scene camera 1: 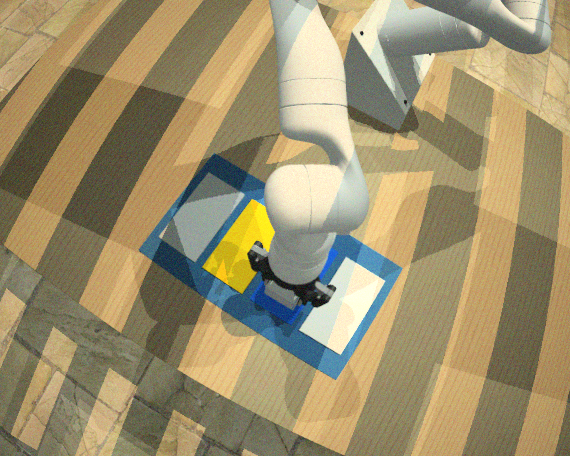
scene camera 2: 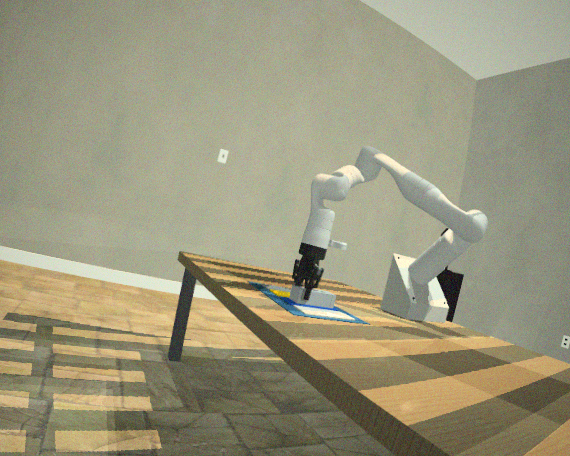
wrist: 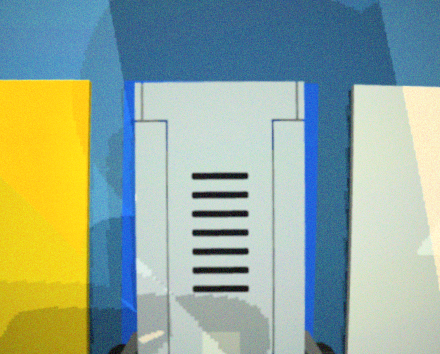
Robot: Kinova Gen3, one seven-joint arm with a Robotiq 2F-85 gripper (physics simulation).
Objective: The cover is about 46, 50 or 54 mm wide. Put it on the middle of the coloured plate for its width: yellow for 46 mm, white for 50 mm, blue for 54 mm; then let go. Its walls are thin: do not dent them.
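Frame: origin at the arm's base, x ahead, y left, z up, level; millimetres.
Seen in the pictures: gripper, fingertip midpoint: (scene camera 1: 285,291) (scene camera 2: 299,298); arm's base, link origin: (scene camera 1: 390,36) (scene camera 2: 417,274).
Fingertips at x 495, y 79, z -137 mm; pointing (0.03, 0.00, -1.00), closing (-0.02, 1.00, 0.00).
Note:
Offsets run from my fingertips to a thing's top centre. "pt": to the spot under its first point. Level surfaces: height alone.
The cover {41 mm back, 1 mm right, 31 mm up} (scene camera 1: 281,296) (scene camera 2: 320,298) (wrist: 220,150) is light grey, with a row of black slots. My gripper (scene camera 1: 295,287) (scene camera 2: 302,292) (wrist: 221,347) is shut on its two long sides. The cover is level, over the blue plate (scene camera 1: 287,317) (wrist: 311,200) and lined up with it. In the wrist view a narrow blue strip shows along each side, about equally wide, and the far ends nearly coincide. The cover is very low; whether it touches the plate I cannot tell. Its near end is hidden. The yellow plate {pt 13 mm ahead, 103 mm right, 10 mm down} (scene camera 1: 227,265) (wrist: 45,175) and white plate {pt 28 mm back, 101 mm left, 10 mm down} (scene camera 1: 345,310) (wrist: 380,200) lie on either side.
The plates lie on a larger blue mat {14 mm down} (scene camera 1: 320,360) (wrist: 240,40). A grey plate {pt 32 mm back, 180 mm right, 10 mm down} (scene camera 1: 205,220) lies at its far left in scene camera 1, beyond the yellow one. The robot's base (scene camera 1: 375,85) (scene camera 2: 400,295) stands on the striped table {16 mm down} (scene camera 1: 240,365) (scene camera 2: 345,345).

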